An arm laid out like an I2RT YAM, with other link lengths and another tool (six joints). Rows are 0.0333 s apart.
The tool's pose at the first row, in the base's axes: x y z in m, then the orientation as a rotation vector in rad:
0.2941 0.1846 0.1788 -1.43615 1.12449 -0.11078
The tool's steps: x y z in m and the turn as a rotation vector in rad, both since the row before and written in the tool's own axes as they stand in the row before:
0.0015 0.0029 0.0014 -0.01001 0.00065 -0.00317
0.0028 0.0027 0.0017 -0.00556 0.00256 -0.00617
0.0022 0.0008 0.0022 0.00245 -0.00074 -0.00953
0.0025 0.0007 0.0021 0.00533 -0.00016 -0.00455
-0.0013 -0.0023 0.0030 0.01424 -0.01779 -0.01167
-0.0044 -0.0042 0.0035 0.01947 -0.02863 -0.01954
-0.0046 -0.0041 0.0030 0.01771 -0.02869 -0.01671
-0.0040 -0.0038 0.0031 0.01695 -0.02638 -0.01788
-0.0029 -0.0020 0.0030 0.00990 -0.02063 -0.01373
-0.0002 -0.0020 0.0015 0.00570 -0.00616 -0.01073
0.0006 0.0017 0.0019 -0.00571 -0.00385 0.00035
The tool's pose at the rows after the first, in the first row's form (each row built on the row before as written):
0.2942 0.1852 0.1753 -1.44691 1.12475 -0.10800
0.2953 0.1851 0.1712 -1.45563 1.12353 -0.11117
0.2974 0.1854 0.1688 -1.45887 1.11560 -0.11864
0.2997 0.1854 0.1664 -1.45672 1.11112 -0.12460
0.3022 0.1880 0.1682 -1.44923 1.08543 -0.12730
0.3043 0.1926 0.1731 -1.44042 1.04434 -0.13030
0.3056 0.1969 0.1782 -1.43137 1.00565 -0.13028
0.3070 0.2010 0.1829 -1.42348 0.96826 -0.13238
0.3080 0.2046 0.1856 -1.42007 0.93988 -0.13224
0.3097 0.2055 0.1872 -1.41970 0.92627 -0.13838
0.3105 0.2070 0.1852 -1.42462 0.92440 -0.13279

